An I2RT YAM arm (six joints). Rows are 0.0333 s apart.
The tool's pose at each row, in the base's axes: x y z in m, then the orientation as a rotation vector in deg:
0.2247 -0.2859 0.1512 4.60 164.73 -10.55
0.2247 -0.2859 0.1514 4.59 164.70 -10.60
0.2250 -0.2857 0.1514 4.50 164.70 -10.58
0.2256 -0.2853 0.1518 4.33 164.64 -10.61
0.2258 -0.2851 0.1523 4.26 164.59 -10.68
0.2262 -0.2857 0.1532 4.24 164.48 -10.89
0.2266 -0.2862 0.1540 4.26 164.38 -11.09
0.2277 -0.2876 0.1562 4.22 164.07 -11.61
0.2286 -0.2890 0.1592 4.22 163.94 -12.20
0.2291 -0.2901 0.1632 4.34 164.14 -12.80
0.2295 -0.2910 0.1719 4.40 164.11 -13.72
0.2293 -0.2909 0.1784 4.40 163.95 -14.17
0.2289 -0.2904 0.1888 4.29 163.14 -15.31
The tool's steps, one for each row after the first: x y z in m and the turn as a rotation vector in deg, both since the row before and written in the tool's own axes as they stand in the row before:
-0.0001 0.0000 -0.0002 0.03 -0.03 -0.01
-0.0003 0.0002 0.0000 -0.02 -0.01 -0.06
-0.0007 0.0004 -0.0003 0.01 -0.07 -0.11
-0.0003 0.0002 -0.0005 0.04 -0.05 -0.05
-0.0006 -0.0007 -0.0007 0.14 -0.10 -0.02
-0.0006 -0.0006 -0.0006 0.14 -0.09 0.00
-0.0017 -0.0016 -0.0016 0.36 -0.29 -0.05
-0.0017 -0.0017 -0.0024 0.41 -0.10 -0.05
-0.0016 -0.0016 -0.0035 0.42 0.24 0.01
-0.0027 -0.0021 -0.0080 0.63 0.03 -0.05
-0.0015 -0.0009 -0.0063 0.31 -0.13 -0.03
-0.0024 -0.0012 -0.0101 0.80 -0.74 -0.11

